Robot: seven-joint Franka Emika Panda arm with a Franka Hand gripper.
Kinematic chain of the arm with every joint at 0, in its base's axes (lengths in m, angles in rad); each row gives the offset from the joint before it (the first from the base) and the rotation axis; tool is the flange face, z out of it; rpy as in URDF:
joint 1: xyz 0 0 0.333 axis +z
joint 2: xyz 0 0 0 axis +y
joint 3: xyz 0 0 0.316 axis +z
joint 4: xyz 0.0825 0 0 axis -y
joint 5: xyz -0.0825 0 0.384 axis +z
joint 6: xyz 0 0 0 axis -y
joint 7: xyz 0.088 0 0 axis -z
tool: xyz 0 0 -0.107 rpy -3.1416 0 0
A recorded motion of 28 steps. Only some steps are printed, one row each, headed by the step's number.
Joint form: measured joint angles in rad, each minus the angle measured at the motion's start. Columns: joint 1, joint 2, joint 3, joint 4, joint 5, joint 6, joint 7.
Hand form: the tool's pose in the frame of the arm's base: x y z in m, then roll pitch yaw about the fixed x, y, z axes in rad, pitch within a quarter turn. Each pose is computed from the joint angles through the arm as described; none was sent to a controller.
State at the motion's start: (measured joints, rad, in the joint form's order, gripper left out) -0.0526 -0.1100 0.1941 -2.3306 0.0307 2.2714 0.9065
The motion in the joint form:
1: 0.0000 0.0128 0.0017 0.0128 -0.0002 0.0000 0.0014
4: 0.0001 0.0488 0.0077 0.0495 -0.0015 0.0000 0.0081
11: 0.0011 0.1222 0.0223 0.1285 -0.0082 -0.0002 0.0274
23: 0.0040 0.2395 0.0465 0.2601 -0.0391 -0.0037 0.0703
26: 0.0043 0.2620 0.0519 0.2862 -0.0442 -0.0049 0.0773
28: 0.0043 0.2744 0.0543 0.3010 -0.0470 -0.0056 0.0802
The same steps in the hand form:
1: 0.4952 0.0727 0.3855 -3.0996 -0.0260 -0.7848
4: 0.5064 0.0774 0.3841 -3.0951 -0.0220 -0.7841
11: 0.5296 0.0886 0.3819 -3.0835 -0.0173 -0.7836
23: 0.5664 0.1074 0.3777 -3.0689 -0.0201 -0.7834
26: 0.5734 0.1112 0.3769 -3.0649 -0.0198 -0.7827
28: 0.5774 0.1129 0.3766 -3.0624 -0.0200 -0.7822

